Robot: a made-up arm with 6 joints.
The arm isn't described. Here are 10 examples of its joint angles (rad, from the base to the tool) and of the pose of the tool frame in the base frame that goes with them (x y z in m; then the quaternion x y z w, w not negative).
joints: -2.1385 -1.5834 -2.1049 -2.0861 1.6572 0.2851
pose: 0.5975 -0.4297 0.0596 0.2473 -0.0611 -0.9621 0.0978
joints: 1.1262 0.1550 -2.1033 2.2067 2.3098 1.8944
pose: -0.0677 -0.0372 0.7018 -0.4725 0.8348 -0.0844 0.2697
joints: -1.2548 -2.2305 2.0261 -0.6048 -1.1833 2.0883
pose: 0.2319 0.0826 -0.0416 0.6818 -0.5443 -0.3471 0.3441
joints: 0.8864 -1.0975 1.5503 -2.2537 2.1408 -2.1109
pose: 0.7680 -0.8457 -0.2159 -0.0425 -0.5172 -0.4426 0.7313
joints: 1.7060 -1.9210 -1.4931 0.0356 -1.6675 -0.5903
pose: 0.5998 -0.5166 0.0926 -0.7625 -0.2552 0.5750 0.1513
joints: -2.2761 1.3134 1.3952 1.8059 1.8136 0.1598
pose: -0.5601 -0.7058 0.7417 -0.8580 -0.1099 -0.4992 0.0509
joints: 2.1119 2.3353 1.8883 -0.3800 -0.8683 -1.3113
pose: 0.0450 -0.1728 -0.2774 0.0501 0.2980 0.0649 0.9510
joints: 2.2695 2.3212 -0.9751 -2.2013 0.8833 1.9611
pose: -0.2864 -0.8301 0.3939 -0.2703 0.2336 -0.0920 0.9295
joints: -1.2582 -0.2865 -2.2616 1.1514 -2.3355 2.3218
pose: -0.3025 0.1250 -0.0562 -0.0182 0.3613 -0.6048 0.7095
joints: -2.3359 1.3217 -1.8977 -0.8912 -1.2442 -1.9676
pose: -0.5565 -0.3813 0.2375 -0.1348 0.7582 -0.0343 0.6371
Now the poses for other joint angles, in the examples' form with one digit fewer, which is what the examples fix.
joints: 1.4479 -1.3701 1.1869 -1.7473 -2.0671 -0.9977
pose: 0.311 -0.864 0.512 0.272 0.791 0.450 0.314
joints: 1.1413 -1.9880 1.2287 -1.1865 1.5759 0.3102
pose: 1.010 -0.443 -0.001 -0.406 0.004 0.899 0.164
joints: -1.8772 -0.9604 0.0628 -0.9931 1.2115 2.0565
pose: -0.367 -0.155 0.831 0.128 0.895 -0.417 0.094
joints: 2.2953 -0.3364 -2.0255 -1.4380 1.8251 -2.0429
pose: -0.177 -0.488 -0.198 -0.231 0.362 0.137 0.892
